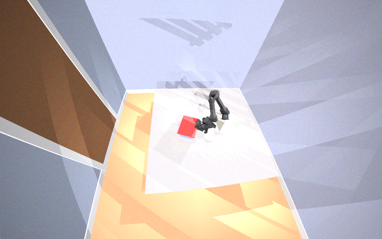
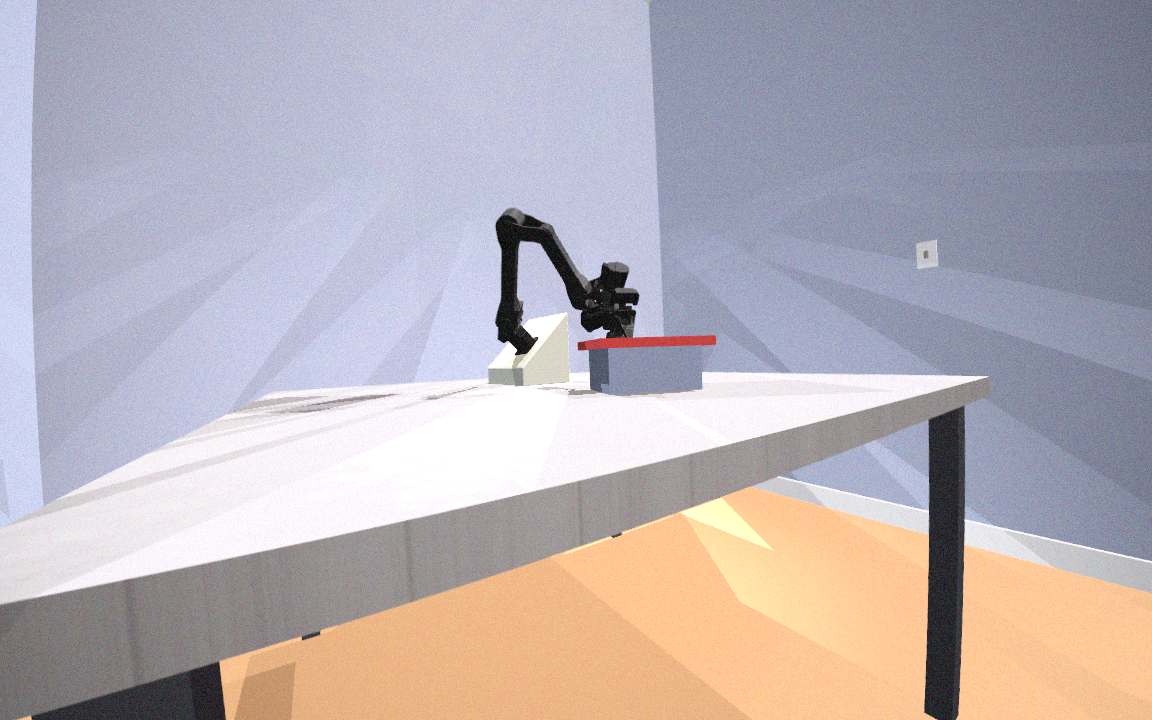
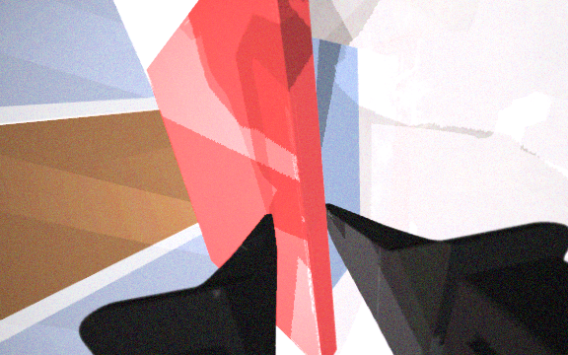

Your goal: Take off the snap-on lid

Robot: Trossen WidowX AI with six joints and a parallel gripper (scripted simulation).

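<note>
Now: the red lid 7 cm ahead of my gripper tip, 3 cm to the right of it and 1 cm above it. Also, from my gripper tip: blue-grey storage box 7 cm ahead, 4 cm below, 3 cm to the right.
</note>
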